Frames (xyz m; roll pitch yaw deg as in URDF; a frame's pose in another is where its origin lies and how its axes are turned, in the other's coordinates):
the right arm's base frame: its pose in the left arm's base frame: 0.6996 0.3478 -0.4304 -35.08 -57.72 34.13
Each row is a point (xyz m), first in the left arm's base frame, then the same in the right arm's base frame.
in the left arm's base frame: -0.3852 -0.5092 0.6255
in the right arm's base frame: 0.1564 -1.0765 1.3575
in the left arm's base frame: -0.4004 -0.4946 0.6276
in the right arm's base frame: 0.1558 -1.0624 1.3733
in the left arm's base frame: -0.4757 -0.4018 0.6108
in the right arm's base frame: 0.1361 -0.9648 1.4415
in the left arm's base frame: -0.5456 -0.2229 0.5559
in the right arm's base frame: 0.1124 -0.7740 1.4958
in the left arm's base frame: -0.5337 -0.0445 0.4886
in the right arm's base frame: 0.1142 -0.5845 1.4713
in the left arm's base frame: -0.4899 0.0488 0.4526
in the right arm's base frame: 0.1311 -0.4873 1.4245
